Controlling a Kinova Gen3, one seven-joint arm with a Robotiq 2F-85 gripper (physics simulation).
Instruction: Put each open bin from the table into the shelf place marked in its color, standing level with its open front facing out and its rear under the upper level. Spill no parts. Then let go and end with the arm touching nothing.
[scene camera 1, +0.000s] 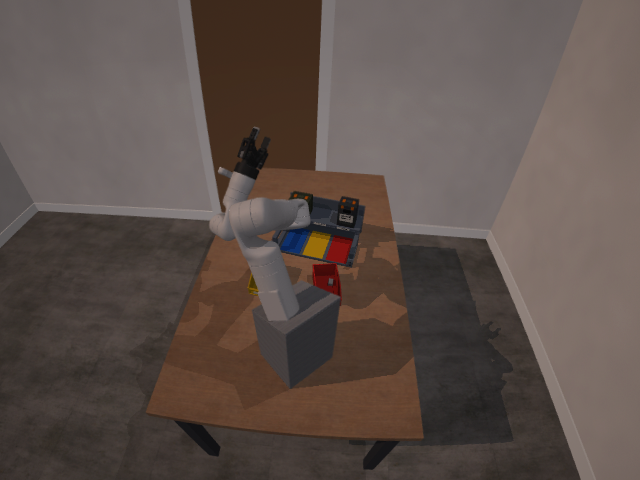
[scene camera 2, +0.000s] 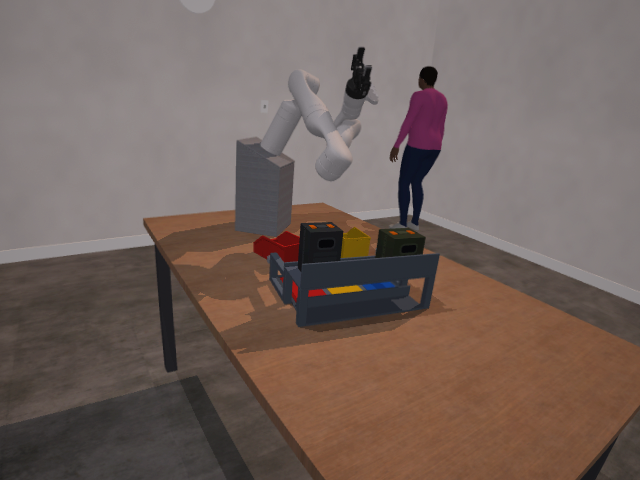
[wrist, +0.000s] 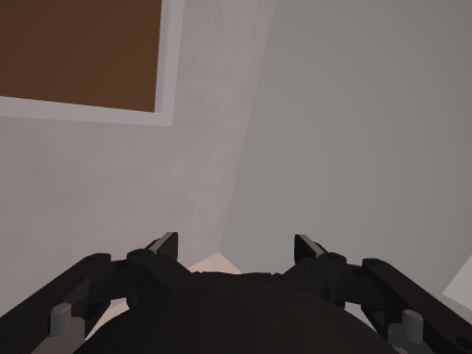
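Where they show: gripper, fingertip midpoint: (scene camera 1: 262, 132) (scene camera 2: 365, 56) (wrist: 236, 246); arm's base at its link origin: (scene camera 1: 283, 310) (scene camera 2: 270, 149).
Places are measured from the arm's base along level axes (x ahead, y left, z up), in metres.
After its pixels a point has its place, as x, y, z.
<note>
My gripper (scene camera 1: 261, 135) {0.362, 0.206, 0.350} (scene camera 2: 364, 57) {0.362, 0.206, 0.350} (wrist: 236, 246) {0.362, 0.206, 0.350} is open and empty, pointing upward high above the table. A red open bin (scene camera 1: 321, 283) {0.392, -0.004, -0.311} (scene camera 2: 286, 251) {0.458, -0.038, -0.257} stands on the table between the arm's base and the shelf, with a small grey part inside. A yellow open bin (scene camera 1: 252, 285) {0.273, 0.265, -0.299} (scene camera 2: 355, 245) {0.411, 0.221, -0.266} is on the table, partly hidden by the arm in scene camera 1. The grey-blue shelf (scene camera 1: 326, 210) {0.774, 0.091, -0.212} (scene camera 2: 369, 271) {0.792, 0.078, -0.184} has a blue place (scene camera 1: 294, 241) {0.602, 0.198, -0.308} (scene camera 2: 379, 285) {0.638, 0.203, -0.308}, a yellow place (scene camera 1: 316, 244) {0.618, 0.090, -0.308} (scene camera 2: 344, 289) {0.643, 0.088, -0.308} and a red place (scene camera 1: 339, 250) {0.615, -0.026, -0.308} (scene camera 2: 310, 293) {0.649, -0.017, -0.308} on its lower level, with no bins on them.
A black box (scene camera 1: 347, 204) {0.695, -0.025, -0.093} (scene camera 2: 320, 246) {0.755, -0.040, -0.129} and a dark green box (scene camera 1: 301, 196) {0.714, 0.202, -0.116} (scene camera 2: 400, 243) {0.753, 0.178, -0.131} stand on the shelf's upper level. The arm's grey base block (scene camera 1: 312, 341) {-0.017, -0.093, -0.092} (scene camera 2: 263, 191) {0.130, -0.048, -0.142} stands behind the bins. A person (scene camera 2: 429, 121) stands beyond the table.
</note>
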